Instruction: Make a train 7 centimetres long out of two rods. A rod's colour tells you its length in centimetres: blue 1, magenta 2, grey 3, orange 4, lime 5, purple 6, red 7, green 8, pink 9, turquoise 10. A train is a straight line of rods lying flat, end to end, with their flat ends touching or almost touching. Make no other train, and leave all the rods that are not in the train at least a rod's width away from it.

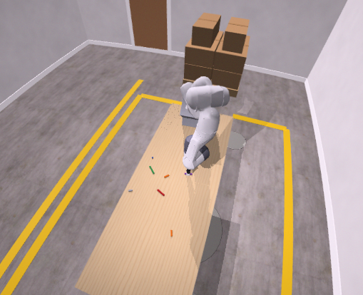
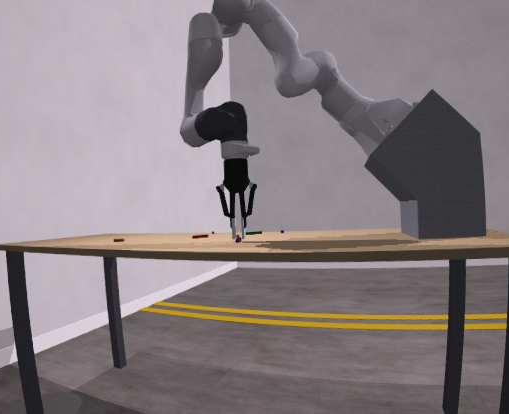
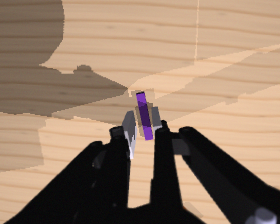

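Right now the purple rod is 4 cm below my hand. The rest, counted from my hand: small blue rod 30 cm to the right, 13 cm behind, 4 cm below; then red rod 19 cm to the right, 18 cm ahead, 4 cm below; then green rod 29 cm to the right, 4 cm below, 1 cm behind.
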